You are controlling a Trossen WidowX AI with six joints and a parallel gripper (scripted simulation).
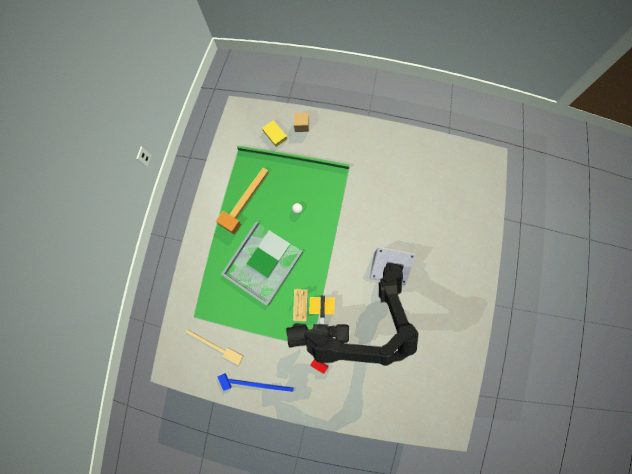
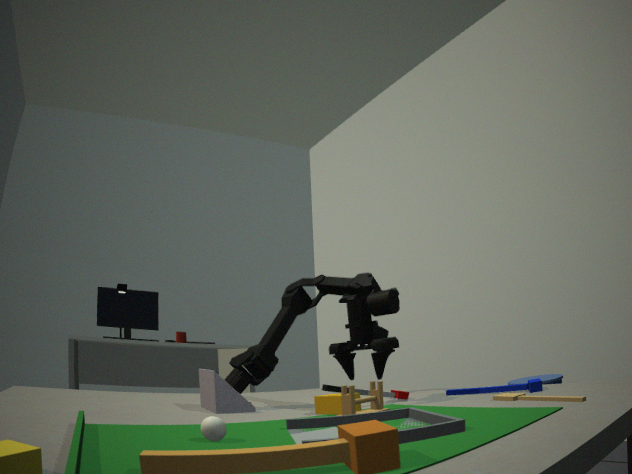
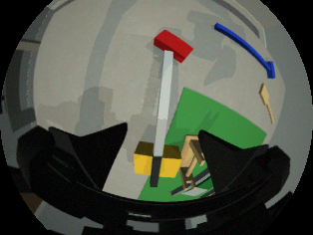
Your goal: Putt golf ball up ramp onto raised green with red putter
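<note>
The red putter lies 1 cm to the left of my gripper tip and 4 cm below it. The rest, counted from my gripper tip: blue putter 22 cm ahead, 25 cm to the left, 6 cm below; then yellow block 2 cm ahead, 10 cm to the right, 5 cm below; then white golf ball 18 cm ahead, 45 cm to the right, 5 cm below.
</note>
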